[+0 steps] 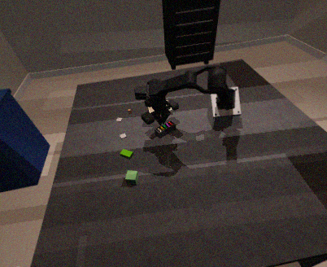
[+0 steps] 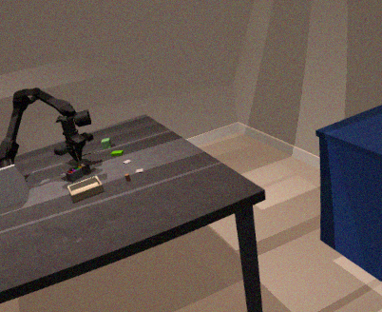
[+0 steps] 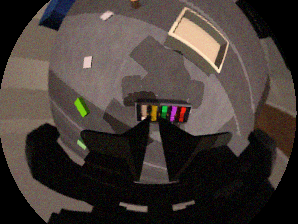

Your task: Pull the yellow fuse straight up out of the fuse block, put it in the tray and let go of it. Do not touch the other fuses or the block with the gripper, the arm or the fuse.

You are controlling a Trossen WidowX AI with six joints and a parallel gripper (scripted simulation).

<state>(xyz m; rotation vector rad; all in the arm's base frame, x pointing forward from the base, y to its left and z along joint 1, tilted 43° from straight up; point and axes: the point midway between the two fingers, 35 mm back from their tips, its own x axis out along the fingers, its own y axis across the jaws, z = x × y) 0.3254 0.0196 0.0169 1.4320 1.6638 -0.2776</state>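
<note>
The yellow fuse lies 40 mm below my gripper tip. From my gripper tip the other things lie so: green cube 170 mm ahead, 250 mm to the left, 40 mm below; then flat green piece 190 mm ahead, 100 mm to the left, 60 mm below; then small tray 10 mm behind, 200 mm to the right, 60 mm below.
</note>
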